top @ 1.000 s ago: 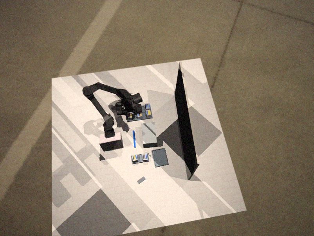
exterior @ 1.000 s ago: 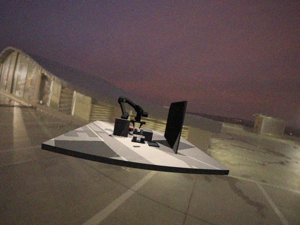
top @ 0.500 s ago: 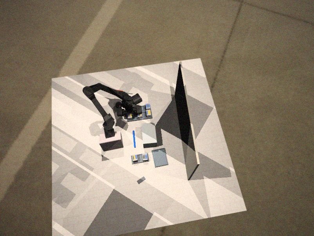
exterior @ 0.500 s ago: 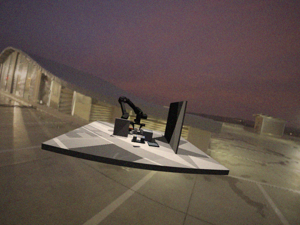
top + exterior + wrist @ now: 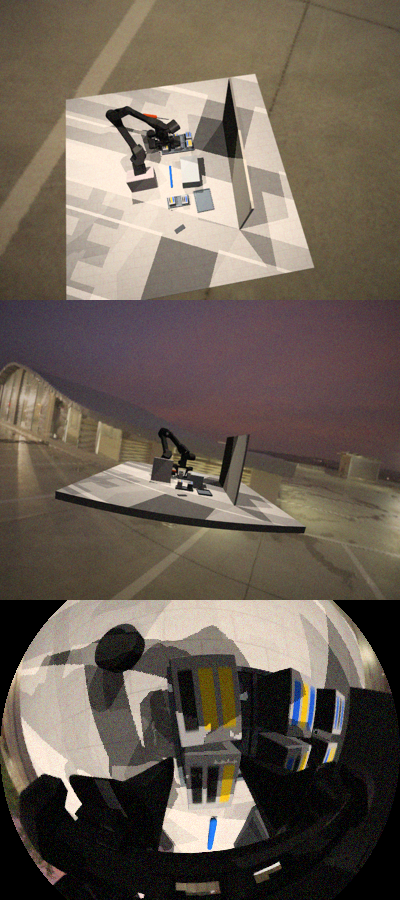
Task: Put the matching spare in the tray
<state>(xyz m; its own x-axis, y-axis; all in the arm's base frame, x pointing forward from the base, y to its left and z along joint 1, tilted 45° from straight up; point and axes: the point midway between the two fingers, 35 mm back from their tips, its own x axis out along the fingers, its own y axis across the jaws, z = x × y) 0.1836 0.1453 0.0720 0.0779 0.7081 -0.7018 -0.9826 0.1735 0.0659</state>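
The grey tray is 380 mm to the right of my gripper tip, 130 mm ahead of it and 10 mm below it. The rest, counted from my gripper tip: dark disc (130 mm to the left, 60 mm behind, 10 mm below); dark spare (20 mm above); blue pen (180 mm to the right, 20 mm behind, 10 mm below).
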